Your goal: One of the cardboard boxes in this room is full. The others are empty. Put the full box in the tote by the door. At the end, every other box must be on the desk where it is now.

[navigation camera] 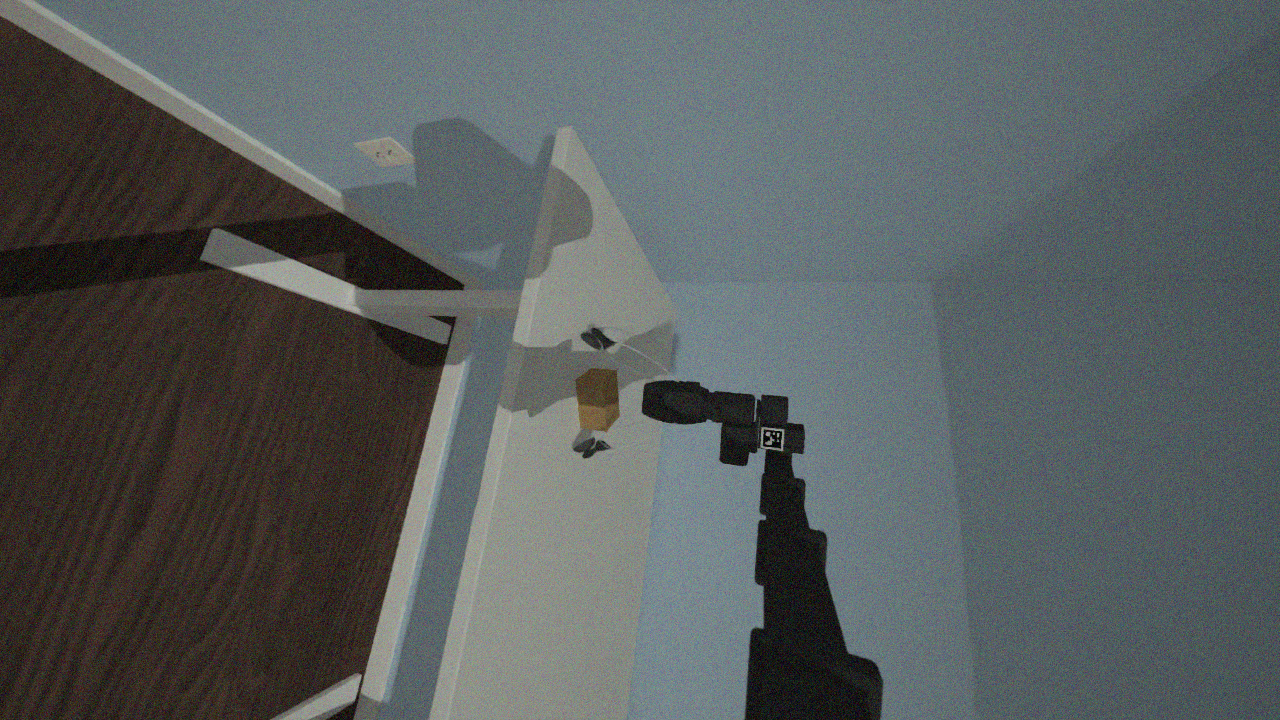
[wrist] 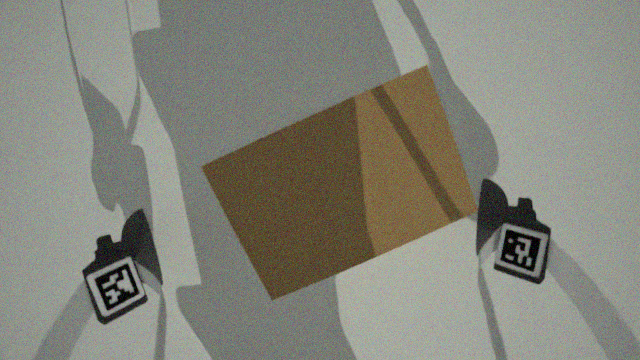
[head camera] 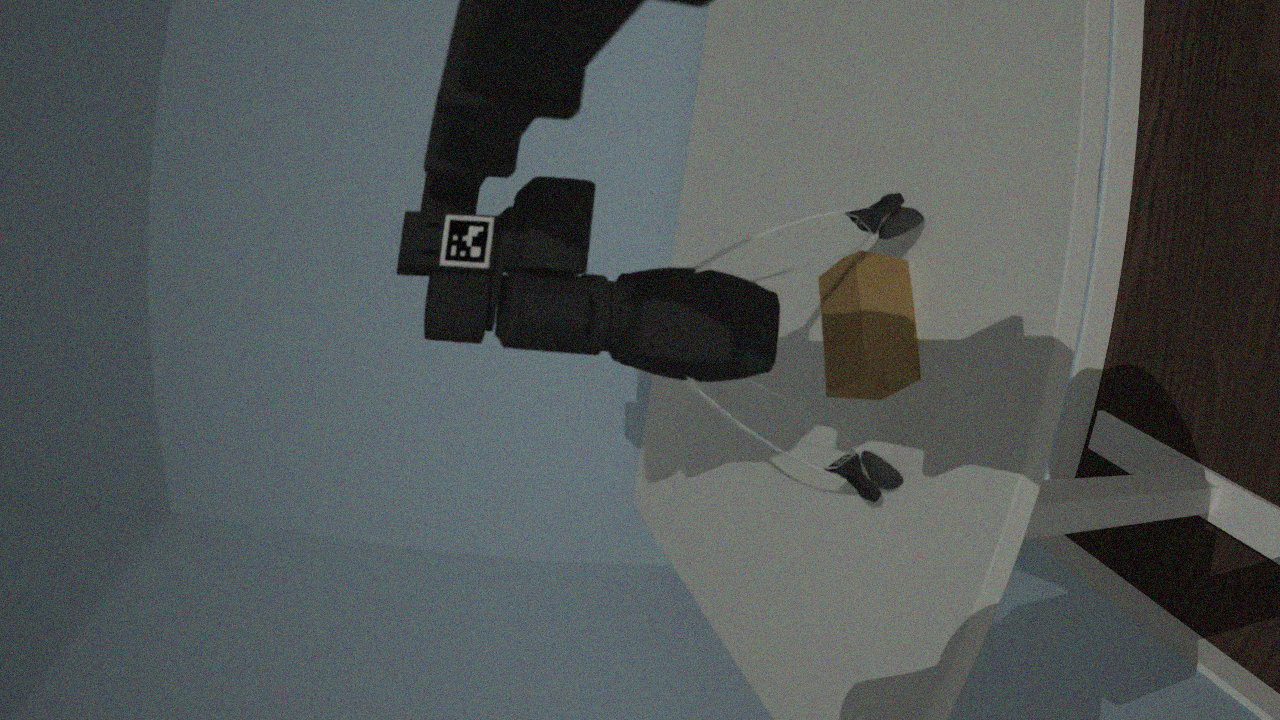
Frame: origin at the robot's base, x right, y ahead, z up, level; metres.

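Where they show: gripper, fingertip midpoint: (navigation camera: pixel 578 391) (wrist: pixel 316 222) (head camera: pixel 913 348).
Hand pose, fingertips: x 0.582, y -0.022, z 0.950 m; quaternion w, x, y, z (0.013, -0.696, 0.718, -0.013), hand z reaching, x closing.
Note:
After its pixels a point has its place.
A brown cardboard box (head camera: pixel 870 326) {x 0.577, y -0.033, z 0.993 m} (navigation camera: pixel 597 400) {x 0.577, y -0.032, z 0.988 m} (wrist: pixel 320 185) {x 0.612, y -0.025, z 1.000 m} stands on the pale desk (head camera: pixel 966 161) {x 0.509, y -0.152, z 0.950 m} (navigation camera: pixel 546 555) {x 0.507, y -0.265, z 0.950 m} (wrist: pixel 565 90) {x 0.639, y -0.170, z 0.950 m}. My gripper (head camera: pixel 878 347) {x 0.582, y -0.022, z 0.950 m} (navigation camera: pixel 594 392) {x 0.582, y -0.022, z 0.950 m} (wrist: pixel 316 222) {x 0.582, y -0.022, z 0.950 m} is open, pointing down over the desk, with one fingertip on each side of the box. In the wrist view the box lies turned at an angle, mostly above the line between the fingertips. Its right corner is close to the right fingertip, and the left fingertip has a wider gap. Whether the right fingertip touches it is unclear. The other boxes and the tote do not show.
A blue wall (head camera: pixel 402 447) {x 1.259, y 0.146, z 1.274 m} (navigation camera: pixel 805 161) {x 0.791, y 0.431, z 1.294 m} runs behind the desk and beside its end. A wall outlet (navigation camera: pixel 384 151) {x 0.626, y 0.467, z 0.408 m} is near the dark wooden floor (head camera: pixel 1208 223) {x 0.881, y -0.332, z 0.000 m} (navigation camera: pixel 223 501) {x 0.551, y -0.380, z 0.001 m}. The desk's white leg frame (head camera: pixel 1118 505) {x 0.809, y 0.155, z 0.357 m} (navigation camera: pixel 286 273) {x 0.651, y 0.203, z 0.026 m} stands on the floor. My arm (navigation camera: pixel 796 555) {x 0.313, y -0.085, z 1.276 m} reaches along the desk.

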